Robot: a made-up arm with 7 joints.
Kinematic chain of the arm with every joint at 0, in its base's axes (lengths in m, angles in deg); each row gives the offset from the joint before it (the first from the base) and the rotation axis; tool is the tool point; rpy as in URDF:
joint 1: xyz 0 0 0.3 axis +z
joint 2: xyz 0 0 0 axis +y
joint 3: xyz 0 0 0.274 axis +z
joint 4: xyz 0.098 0 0 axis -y
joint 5: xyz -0.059 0 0.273 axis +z
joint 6: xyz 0 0 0 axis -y
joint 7: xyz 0.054 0 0 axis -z
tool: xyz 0 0 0 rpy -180 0 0
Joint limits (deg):
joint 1: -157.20..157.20
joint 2: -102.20..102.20
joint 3: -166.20..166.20
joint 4: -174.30..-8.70
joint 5: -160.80..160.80
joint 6: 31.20..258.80
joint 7: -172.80..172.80
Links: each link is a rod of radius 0.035 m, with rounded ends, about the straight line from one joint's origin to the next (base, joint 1, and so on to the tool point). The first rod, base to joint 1, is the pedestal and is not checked.
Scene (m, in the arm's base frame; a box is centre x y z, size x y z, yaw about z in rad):
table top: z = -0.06
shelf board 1: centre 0.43 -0 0.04 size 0.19 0.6 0.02 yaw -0.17
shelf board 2: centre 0.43 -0 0.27 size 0.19 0.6 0.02 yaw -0.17
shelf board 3: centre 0.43 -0 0.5 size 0.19 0.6 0.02 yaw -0.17
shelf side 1: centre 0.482 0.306 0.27 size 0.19 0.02 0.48 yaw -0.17
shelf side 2: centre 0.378 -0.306 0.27 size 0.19 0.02 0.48 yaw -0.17
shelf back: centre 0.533 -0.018 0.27 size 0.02 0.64 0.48 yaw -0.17
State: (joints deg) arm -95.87 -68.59 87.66 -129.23 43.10 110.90 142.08
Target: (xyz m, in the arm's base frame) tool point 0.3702 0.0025 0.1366
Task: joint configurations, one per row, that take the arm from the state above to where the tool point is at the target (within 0.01 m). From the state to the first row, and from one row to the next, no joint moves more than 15 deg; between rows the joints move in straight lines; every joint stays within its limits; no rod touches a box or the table.
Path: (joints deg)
1: -84.69 -72.43 83.81 -140.35 43.93 110.86 142.08
2: -73.51 -76.27 79.97 -151.47 44.76 110.82 142.08
3: -62.32 -80.11 76.12 -162.59 45.59 110.79 142.08
4: -70.33 -79.30 88.81 -160.94 44.85 109.04 142.08
5: -78.34 -78.49 101.50 -159.28 44.10 107.30 142.08
6: -86.35 -77.69 114.18 -157.63 43.35 105.55 142.08
7: -94.37 -76.88 126.87 -155.98 42.61 103.81 142.08
8: -101.82 -81.44 122.35 -143.68 42.35 105.64 142.08
9: -109.27 -86.00 117.82 -131.37 42.09 107.48 142.08

